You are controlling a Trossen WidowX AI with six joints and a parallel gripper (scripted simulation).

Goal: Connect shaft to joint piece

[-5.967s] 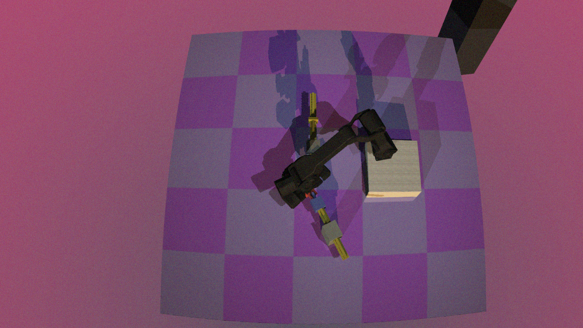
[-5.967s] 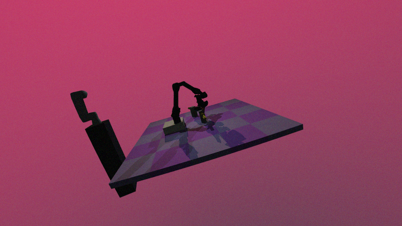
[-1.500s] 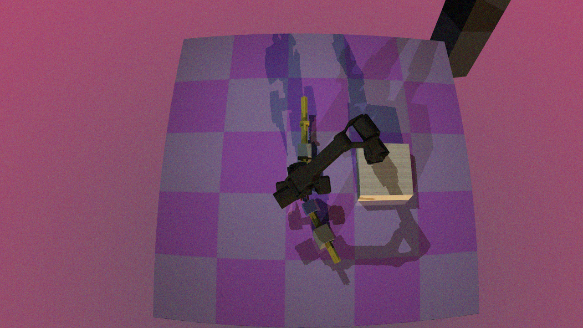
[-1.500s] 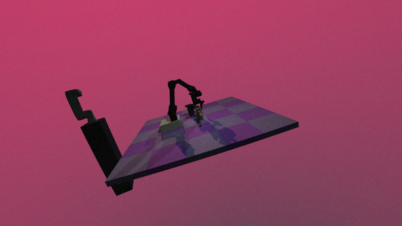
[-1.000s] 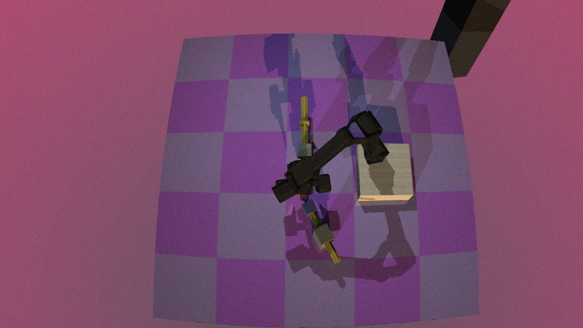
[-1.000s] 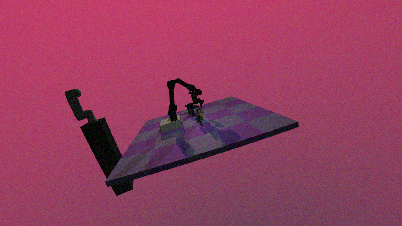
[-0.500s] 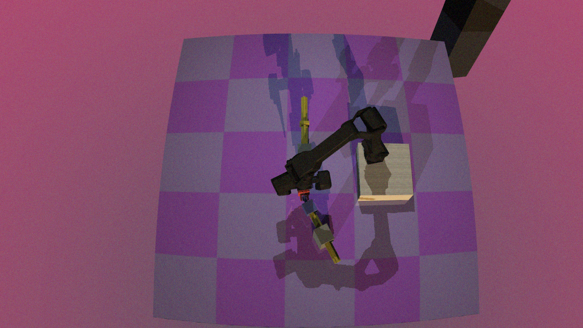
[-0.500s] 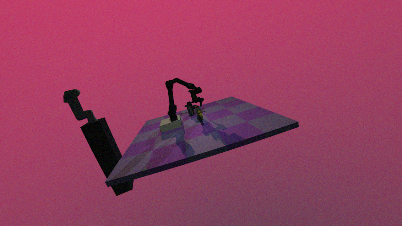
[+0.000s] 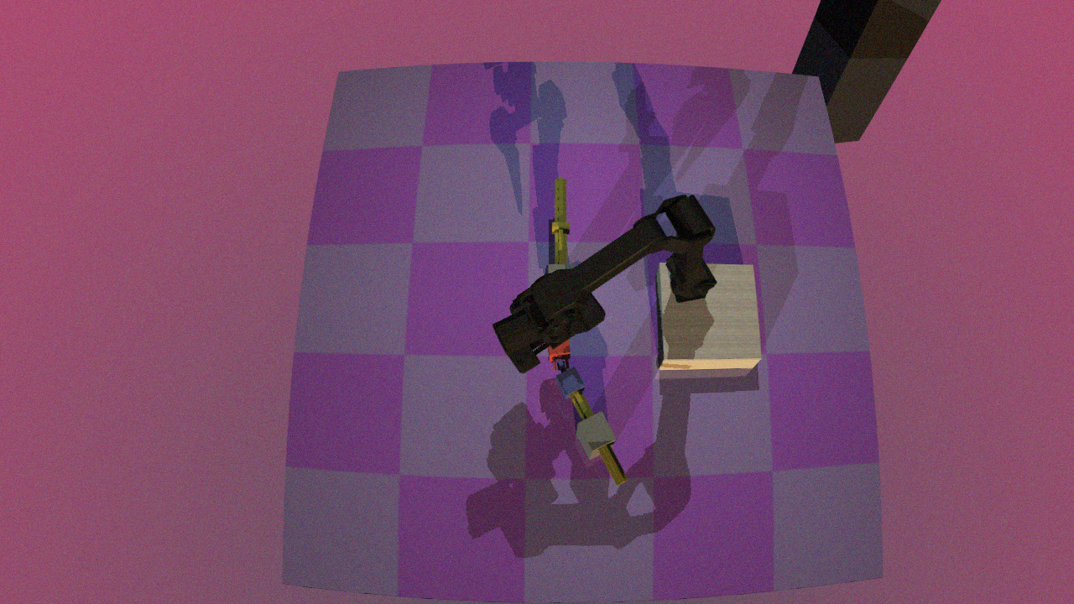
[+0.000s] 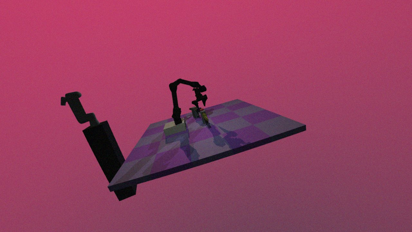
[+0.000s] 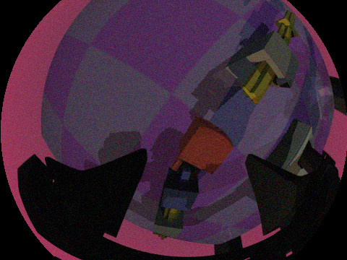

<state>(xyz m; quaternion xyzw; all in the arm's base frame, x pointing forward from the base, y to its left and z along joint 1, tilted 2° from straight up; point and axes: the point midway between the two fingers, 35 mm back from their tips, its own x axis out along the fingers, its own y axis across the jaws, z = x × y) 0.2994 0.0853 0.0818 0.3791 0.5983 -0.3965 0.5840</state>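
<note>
Right now my gripper tip is 10 mm past the red square joint piece and 30 mm above it.
</note>
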